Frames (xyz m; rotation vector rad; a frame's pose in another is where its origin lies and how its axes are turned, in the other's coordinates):
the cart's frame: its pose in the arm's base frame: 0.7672 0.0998 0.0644 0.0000 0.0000 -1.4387
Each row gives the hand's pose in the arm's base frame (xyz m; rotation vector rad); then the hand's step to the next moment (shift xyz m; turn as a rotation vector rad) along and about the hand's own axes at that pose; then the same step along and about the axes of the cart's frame.
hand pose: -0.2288 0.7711 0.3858 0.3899 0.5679 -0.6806
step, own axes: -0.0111 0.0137 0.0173 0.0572 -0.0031 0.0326
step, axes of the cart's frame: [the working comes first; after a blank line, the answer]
step, axes of the arm's base frame: 0.0085 0.0063 0.0223 0.0461 -0.0461 -0.0097

-0.0051 0.0093 0.0223 0.0518 0.0396 -0.0097
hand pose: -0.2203 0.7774 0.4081 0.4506 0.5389 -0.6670
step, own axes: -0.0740 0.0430 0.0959 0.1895 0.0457 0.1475
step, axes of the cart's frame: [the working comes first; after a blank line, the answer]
step, axes of the arm's base frame: 0.0110 0.0111 0.1276 0.2033 -0.1353 0.0106

-0.0096 0.0124 0.1276 0.1609 0.1837 0.0106
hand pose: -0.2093 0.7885 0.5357 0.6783 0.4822 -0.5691
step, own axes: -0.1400 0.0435 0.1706 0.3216 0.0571 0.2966
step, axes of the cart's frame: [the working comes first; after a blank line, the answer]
step, axes of the arm's base frame: -0.0382 -0.0449 0.2171 0.3427 -0.2749 0.0405

0.0395 -0.0437 0.2171 0.3176 0.3035 0.0405
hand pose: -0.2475 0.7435 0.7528 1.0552 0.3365 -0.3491
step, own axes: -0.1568 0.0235 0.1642 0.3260 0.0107 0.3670
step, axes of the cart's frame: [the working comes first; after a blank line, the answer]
step, axes of the arm's base frame: -0.1135 -0.1165 0.1601 0.3337 -0.3586 0.0342

0.1006 -0.1279 0.1601 0.3994 0.2835 0.0342
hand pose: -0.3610 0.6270 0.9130 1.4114 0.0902 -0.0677
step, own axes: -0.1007 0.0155 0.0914 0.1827 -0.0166 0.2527
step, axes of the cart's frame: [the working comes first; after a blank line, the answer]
step, axes of the arm's base frame: -0.0965 -0.0885 0.0399 0.1858 -0.2510 0.0043

0.0750 -0.1073 0.0399 0.2733 0.1511 0.0043
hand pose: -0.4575 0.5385 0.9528 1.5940 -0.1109 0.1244
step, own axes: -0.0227 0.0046 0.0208 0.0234 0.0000 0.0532
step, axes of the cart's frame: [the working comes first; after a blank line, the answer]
step, axes of the arm's base frame: -0.0229 -0.0211 0.0006 0.0237 -0.0530 0.0021

0.0179 -0.0255 0.0006 0.0557 0.0165 0.0021
